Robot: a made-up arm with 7 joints. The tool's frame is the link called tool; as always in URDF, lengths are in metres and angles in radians. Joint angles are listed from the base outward.
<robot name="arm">
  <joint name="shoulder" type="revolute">
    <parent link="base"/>
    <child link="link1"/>
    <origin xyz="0 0 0.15"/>
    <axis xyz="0 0 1"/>
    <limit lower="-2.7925" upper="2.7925"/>
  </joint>
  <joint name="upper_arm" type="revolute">
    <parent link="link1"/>
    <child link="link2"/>
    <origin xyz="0 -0.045 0.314" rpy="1.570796 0 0"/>
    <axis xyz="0 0 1"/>
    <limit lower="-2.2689" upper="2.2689"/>
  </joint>
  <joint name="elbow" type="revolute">
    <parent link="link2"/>
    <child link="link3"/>
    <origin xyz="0 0.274 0.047" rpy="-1.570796 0 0"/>
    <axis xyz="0 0 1"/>
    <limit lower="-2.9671" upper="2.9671"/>
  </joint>
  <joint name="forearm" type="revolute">
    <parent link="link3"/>
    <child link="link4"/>
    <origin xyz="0.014 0.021 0.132" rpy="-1.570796 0 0"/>
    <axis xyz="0 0 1"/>
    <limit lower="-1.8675" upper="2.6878"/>
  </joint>
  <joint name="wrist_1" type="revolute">
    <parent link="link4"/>
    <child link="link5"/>
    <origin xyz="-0.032 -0.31 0.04" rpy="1.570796 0 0"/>
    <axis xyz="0 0 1"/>
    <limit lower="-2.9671" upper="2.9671"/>
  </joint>
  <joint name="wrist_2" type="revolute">
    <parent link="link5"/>
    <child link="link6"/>
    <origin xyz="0 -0.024 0.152" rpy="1.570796 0 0"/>
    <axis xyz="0 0 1"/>
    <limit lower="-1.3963" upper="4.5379"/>
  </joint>
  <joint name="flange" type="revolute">
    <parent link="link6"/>
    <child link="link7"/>
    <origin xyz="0.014 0.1 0.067" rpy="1.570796 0 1.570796"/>
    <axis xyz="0 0 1"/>
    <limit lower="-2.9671" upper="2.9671"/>
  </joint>
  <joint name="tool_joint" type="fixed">
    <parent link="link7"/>
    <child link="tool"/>
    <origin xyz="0 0 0"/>
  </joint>
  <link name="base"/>
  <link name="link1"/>
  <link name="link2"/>
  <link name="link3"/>
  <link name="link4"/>
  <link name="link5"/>
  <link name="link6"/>
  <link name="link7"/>
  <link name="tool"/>
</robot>
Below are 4 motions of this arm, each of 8 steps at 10 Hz.
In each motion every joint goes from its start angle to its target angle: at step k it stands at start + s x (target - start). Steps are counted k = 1, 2, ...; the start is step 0. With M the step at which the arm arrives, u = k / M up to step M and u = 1 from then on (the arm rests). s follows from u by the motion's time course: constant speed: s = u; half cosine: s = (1 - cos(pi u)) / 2; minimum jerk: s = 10 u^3 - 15 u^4 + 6 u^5.
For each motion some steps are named. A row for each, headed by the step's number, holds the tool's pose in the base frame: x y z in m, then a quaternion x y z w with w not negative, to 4 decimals.
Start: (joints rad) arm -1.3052 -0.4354 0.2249 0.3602 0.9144 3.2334 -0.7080
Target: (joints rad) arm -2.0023 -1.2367 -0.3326 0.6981 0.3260 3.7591 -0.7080
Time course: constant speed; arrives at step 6
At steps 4, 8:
4: -0.2685 -0.6673 0.6509 -0.2945 -0.0423 0.2341 0.9256
8: -0.4760 -0.5682 0.4308 -0.1026 0.1010 0.1039 0.9841

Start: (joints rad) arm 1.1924 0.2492 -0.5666 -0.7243 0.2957 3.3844 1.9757
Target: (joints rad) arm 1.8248 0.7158 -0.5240 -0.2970 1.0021 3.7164 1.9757
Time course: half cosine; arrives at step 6
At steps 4, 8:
4: 0.0770 -0.4710 1.0672 0.9671 -0.1496 0.2035 0.0294
8: 0.1635 -0.4878 1.0514 -0.9694 -0.0032 -0.2399 0.0521

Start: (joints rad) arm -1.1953 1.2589 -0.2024 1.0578 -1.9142 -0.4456 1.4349
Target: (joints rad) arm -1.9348 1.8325 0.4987 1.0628 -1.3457 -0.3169 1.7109
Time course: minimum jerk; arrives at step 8
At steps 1, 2, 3, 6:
1: -0.3502 0.5415 1.1039 -0.6356 -0.6400 0.3170 0.2931
2: -0.3025 0.5975 1.0738 -0.6446 -0.6102 0.3630 0.2836
3: -0.1910 0.6913 1.0079 -0.6527 -0.5429 0.4517 0.2742
6: 0.3252 0.7791 0.7010 -0.5574 -0.2513 0.7123 0.3447

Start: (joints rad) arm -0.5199 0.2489 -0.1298 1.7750 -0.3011 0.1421 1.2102
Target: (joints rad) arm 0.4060 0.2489 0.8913 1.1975 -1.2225 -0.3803 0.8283
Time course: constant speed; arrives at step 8
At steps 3, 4, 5, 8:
3: 0.4238 -0.0442 1.0718 0.7986 -0.4852 0.2659 0.2369
4: 0.3913 0.0749 1.1082 0.8240 -0.3847 0.3249 0.2597
5: 0.3267 0.1772 1.1413 0.8330 -0.2908 0.3862 0.2693
8: 0.0175 0.3098 1.2214 0.7989 -0.0677 0.5569 0.2169

